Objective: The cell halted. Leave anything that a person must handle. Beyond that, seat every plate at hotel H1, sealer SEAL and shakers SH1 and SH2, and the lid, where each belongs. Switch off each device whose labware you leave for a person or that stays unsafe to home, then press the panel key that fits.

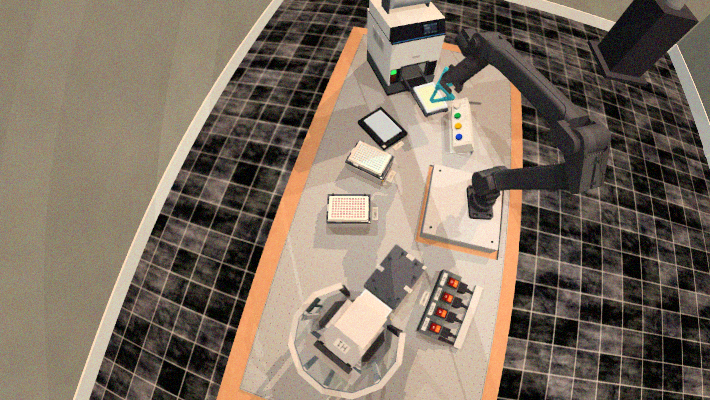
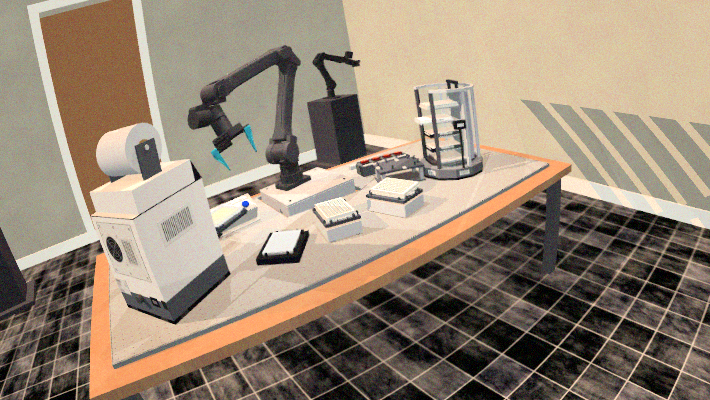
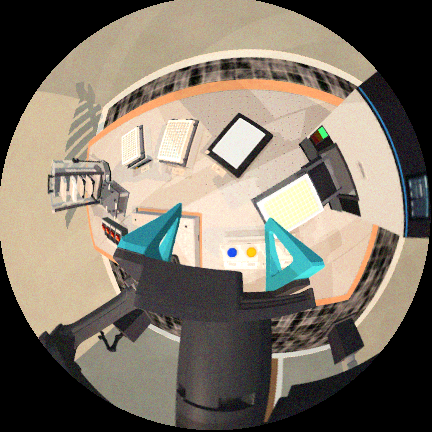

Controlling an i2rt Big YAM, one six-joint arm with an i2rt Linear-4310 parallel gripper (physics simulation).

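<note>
My gripper is open and empty, above the table near the sealer. A plate with a yellow top lies on the sealer's extended tray. A white-topped plate sits on the nearer shaker and looks slightly turned. A plate with reddish wells sits on the farther shaker. A pale flat piece, perhaps the lid, lies on a black pad. The hotel holds items on several shelves; one white item sticks out.
The key panel with green, orange and blue buttons stands beside the sealer tray. A power strip with red switches stands near the hotel. A dark platform adjoins the hotel. The arm's white base block stands mid-table.
</note>
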